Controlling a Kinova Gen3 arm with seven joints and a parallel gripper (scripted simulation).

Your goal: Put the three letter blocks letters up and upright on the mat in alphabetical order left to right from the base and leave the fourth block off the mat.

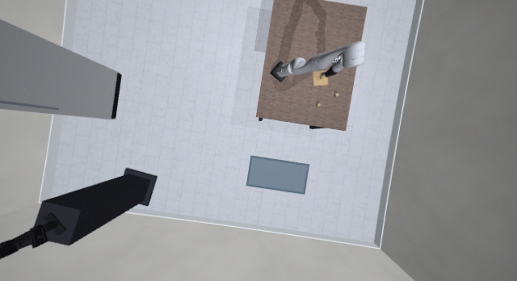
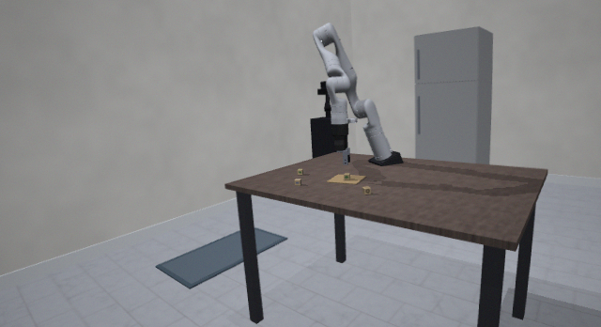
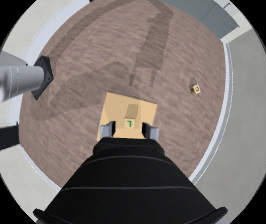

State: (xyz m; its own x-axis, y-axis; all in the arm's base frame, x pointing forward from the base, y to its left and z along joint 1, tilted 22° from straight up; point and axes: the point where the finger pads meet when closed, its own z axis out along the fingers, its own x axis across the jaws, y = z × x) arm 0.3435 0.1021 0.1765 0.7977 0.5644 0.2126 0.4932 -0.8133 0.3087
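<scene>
The mat lies 10 mm to the right of my hand and 90 mm below it. The rest, counted from my hand: tan block 190 mm ahead, 120 mm to the right, 80 mm below.
</scene>
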